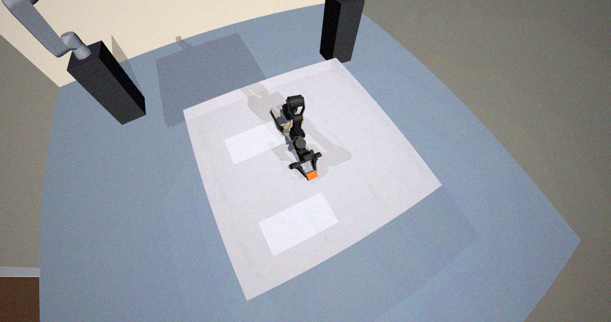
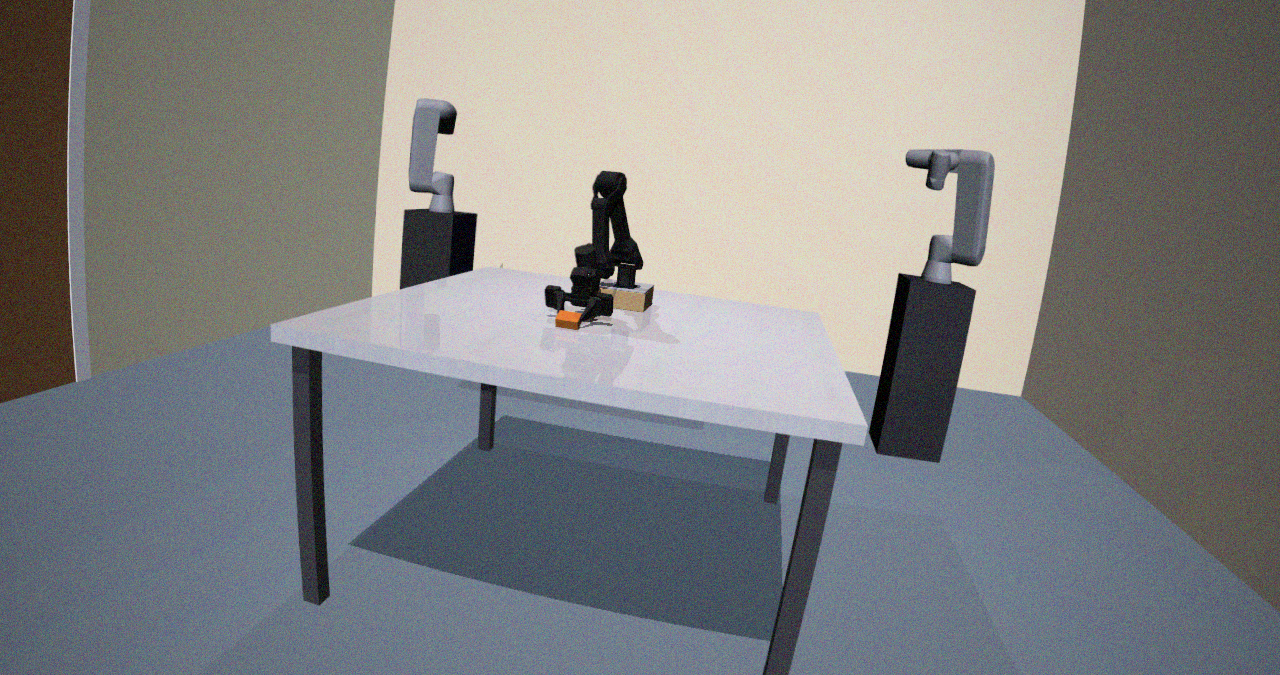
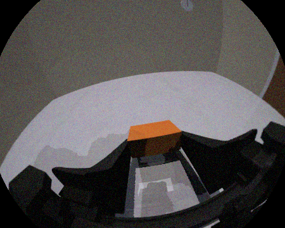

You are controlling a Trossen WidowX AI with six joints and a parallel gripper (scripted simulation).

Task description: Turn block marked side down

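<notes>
My gripper tip is now 1 cm above the block.
</notes>
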